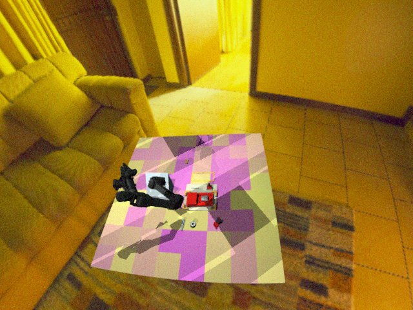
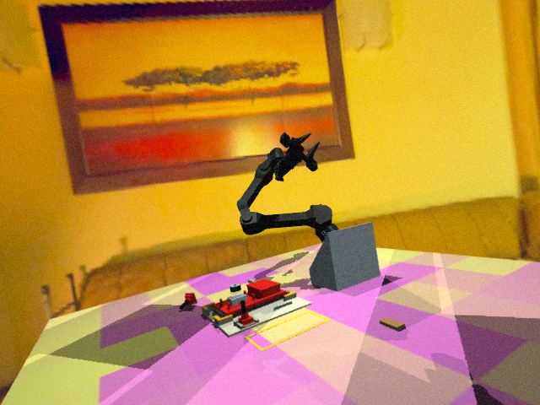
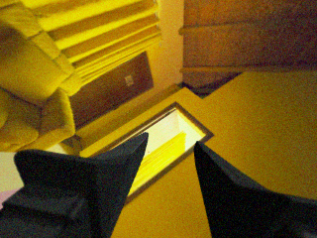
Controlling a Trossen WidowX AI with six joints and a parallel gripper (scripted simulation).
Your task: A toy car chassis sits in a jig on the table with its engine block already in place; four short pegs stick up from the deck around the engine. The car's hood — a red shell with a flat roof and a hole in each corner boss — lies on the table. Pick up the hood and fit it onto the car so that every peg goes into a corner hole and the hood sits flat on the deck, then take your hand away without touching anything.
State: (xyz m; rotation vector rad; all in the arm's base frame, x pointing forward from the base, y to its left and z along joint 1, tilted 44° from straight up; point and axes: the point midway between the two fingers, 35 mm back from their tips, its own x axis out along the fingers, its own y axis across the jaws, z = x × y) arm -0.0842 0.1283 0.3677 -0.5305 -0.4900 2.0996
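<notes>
Now: the red hood 47 cm below my gripper tip, 33 cm ahead of it and 7 cm to the left of it. Round my gripper tip: jig (50 cm below, 39 cm ahead, 9 cm to the left); then orange block (51 cm below, 44 cm to the left, 20 cm ahead); then grey rod (50 cm below, 29 cm ahead, 13 cm to the right).
</notes>
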